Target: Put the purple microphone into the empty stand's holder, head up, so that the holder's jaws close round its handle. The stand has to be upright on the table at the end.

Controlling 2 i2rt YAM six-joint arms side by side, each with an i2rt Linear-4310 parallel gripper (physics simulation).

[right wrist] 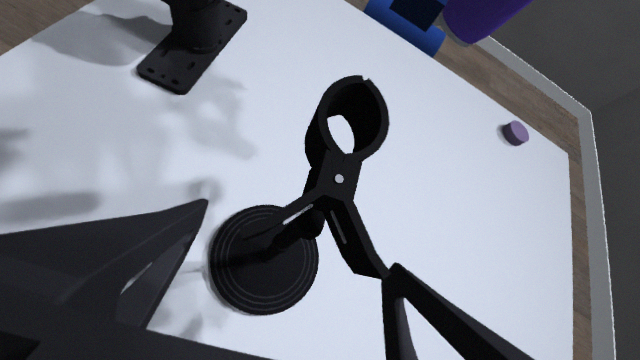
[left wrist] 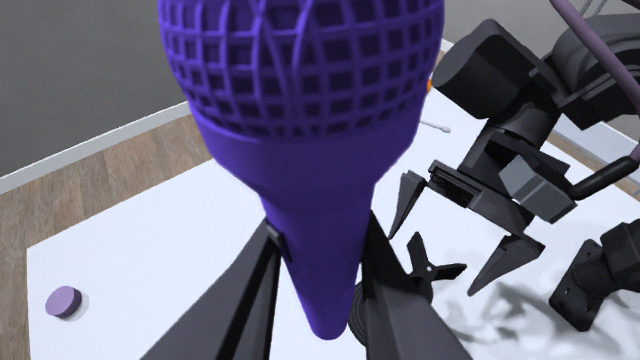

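Where they show: left gripper, between the fingertips: (left wrist: pixel 321 215); right gripper, between the fingertips: (right wrist: pixel 303 243) (left wrist: pixel 426 265); left arm's base, origin of its link: (right wrist: pixel 198 42); right arm's base, origin of its link: (left wrist: pixel 584 281).
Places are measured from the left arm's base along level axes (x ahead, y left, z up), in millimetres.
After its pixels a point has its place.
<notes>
The purple microphone (left wrist: pixel 310 170) @(x 253, y -131, z 439 mm) (right wrist: pixel 482 17) @(x 252, y -157, z 268 mm) is held by its handle in my left gripper (left wrist: pixel 321 215) @(x 271, y -152, z 377 mm), which is shut on it. Its mesh head is nearest the left wrist camera; in the right wrist view part of it shows at the top right, away from the stand. The empty black stand (left wrist: pixel 356 315) @(x 247, y -214, z 13 mm) (right wrist: pixel 282 287) @(x 248, y -276, z 15 mm) has its round base flat on the table. Its holder (right wrist: pixel 382 120) @(x 230, y -211, z 235 mm) is a ring with two lever arms. My right gripper (left wrist: pixel 426 265) @(x 222, y -266, z 196 mm) (right wrist: pixel 303 243) @(x 222, y -266, z 196 mm) is open, its fingers spread around the lever arms. The right fingertip appears very near one lever end.
A small purple disc (left wrist: pixel 62 302) @(x 592, y 151, z 19 mm) (right wrist: pixel 516 133) @(x 589, y 141, z 19 mm) lies near the table edge. A black arm base (right wrist: pixel 172 72) @(x 7, y -78, z 10 mm) is bolted to the table (right wrist: pixel 450 200) @(x 460, y -66, z 0 mm). A blue object (right wrist: pixel 427 42) stands by the far edge. A thin white stick (left wrist: pixel 437 127) @(x 406, y -726, z 4 mm) lies beyond the microphone head.
</notes>
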